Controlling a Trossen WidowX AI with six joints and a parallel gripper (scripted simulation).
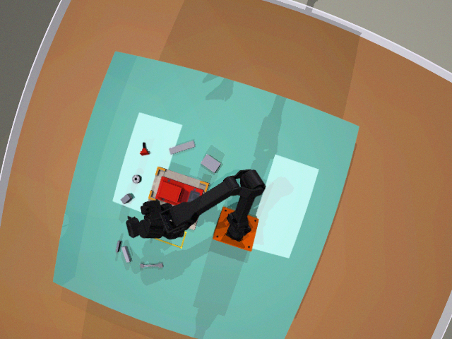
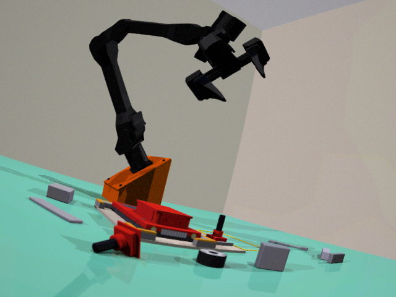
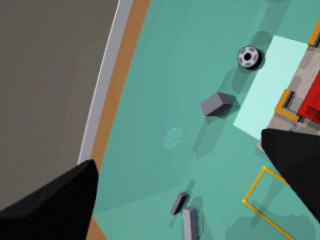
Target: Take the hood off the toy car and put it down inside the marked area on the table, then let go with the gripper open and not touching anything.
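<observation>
Right now the red hood is 4 cm behind my gripper tip, 8 cm to the right of it and 26 cm below it. Round my gripper tip: grey bar: 1 cm ahead, 28 cm to the right, 30 cm below; black wheel: 14 cm ahead, 6 cm to the right, 30 cm below.
</observation>
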